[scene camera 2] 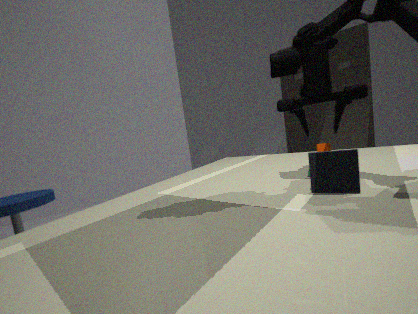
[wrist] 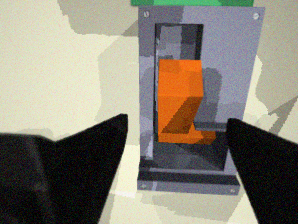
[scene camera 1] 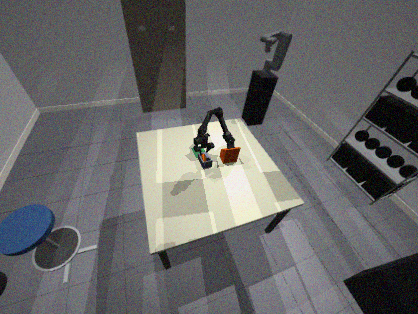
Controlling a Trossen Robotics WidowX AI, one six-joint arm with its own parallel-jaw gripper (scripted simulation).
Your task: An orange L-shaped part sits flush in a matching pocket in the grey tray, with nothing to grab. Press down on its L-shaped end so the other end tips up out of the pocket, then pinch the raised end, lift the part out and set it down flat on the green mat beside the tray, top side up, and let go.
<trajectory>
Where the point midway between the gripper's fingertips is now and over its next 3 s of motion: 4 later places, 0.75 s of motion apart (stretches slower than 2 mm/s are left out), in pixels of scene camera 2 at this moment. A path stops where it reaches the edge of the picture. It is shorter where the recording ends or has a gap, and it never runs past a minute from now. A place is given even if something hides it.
My gripper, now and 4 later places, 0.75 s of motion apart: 321, 134; 321, 148; 323, 154; 323, 142; 322, 128
</trajectory>
